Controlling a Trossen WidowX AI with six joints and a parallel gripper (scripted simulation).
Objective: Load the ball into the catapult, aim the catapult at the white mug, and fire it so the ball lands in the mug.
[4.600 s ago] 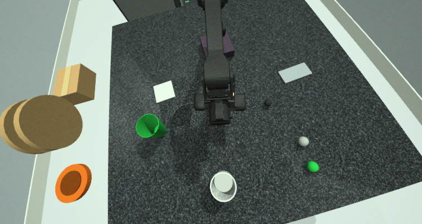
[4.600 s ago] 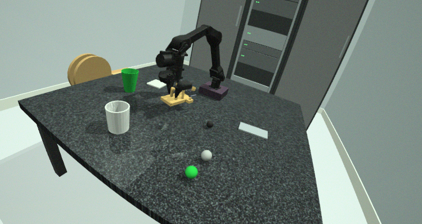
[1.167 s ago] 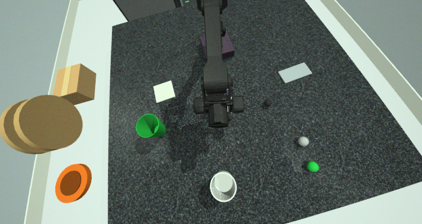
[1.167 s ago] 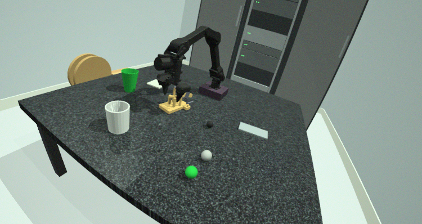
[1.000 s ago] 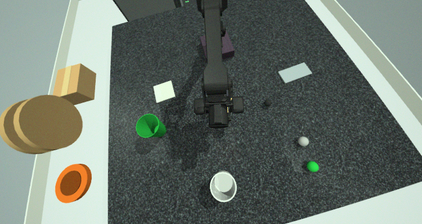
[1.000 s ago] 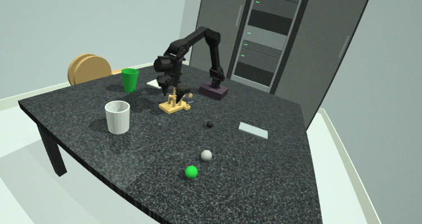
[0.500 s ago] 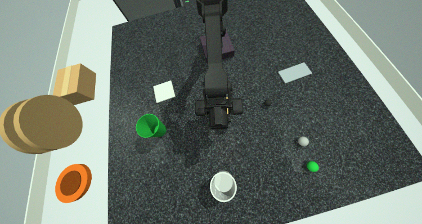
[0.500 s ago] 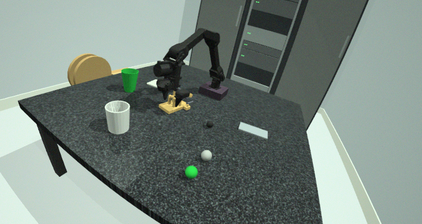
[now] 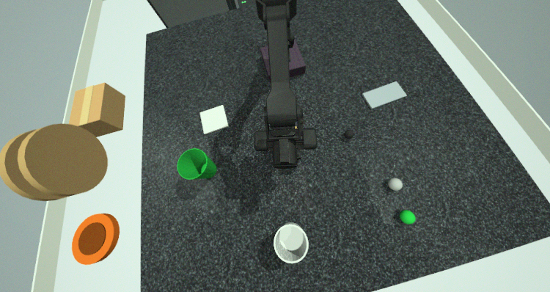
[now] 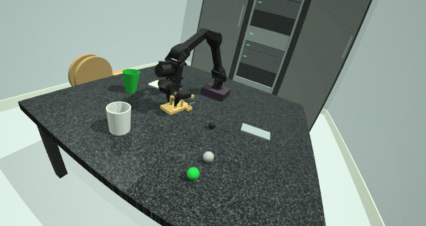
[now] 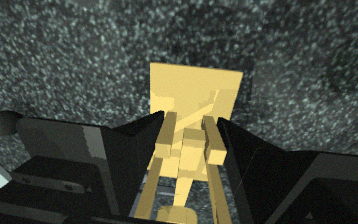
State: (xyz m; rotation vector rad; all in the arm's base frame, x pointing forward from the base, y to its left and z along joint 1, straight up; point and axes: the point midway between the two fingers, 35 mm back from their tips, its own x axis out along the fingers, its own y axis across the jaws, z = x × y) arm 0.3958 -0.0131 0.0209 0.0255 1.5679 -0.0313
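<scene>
My gripper tip is 23 cm to the right of the black ball, 4 cm past it and 2 cm above it. Also, from my gripper tip: white tile (28 cm to the right, 15 cm behind, 3 cm below); then white mug (28 cm ahead); then green cup (29 cm to the right, 5 cm ahead).
</scene>
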